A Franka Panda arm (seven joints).
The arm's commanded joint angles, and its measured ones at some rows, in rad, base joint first. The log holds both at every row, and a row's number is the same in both.
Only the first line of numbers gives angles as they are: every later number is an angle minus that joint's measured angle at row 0.
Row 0, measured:
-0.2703, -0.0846, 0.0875, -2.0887, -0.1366, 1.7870, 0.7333
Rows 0 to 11, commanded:
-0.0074, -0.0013, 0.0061, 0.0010, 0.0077, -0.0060, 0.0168
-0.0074, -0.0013, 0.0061, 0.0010, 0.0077, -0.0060, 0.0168
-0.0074, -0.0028, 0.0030, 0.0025, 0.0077, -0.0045, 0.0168
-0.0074, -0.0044, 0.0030, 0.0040, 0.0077, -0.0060, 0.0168
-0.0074, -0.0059, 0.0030, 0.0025, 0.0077, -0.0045, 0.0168
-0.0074, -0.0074, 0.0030, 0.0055, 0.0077, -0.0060, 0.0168
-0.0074, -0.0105, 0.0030, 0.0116, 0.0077, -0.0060, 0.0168
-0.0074, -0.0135, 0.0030, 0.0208, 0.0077, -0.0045, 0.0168
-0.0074, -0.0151, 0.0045, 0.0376, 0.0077, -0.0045, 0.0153
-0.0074, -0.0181, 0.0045, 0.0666, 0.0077, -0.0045, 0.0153
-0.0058, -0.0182, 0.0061, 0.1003, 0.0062, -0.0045, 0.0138
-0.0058, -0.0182, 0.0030, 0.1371, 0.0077, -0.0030, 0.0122
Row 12, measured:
-0.0018, -0.0095, -0.0011, 0.0444, 0.0000, 0.0036, 0.0003
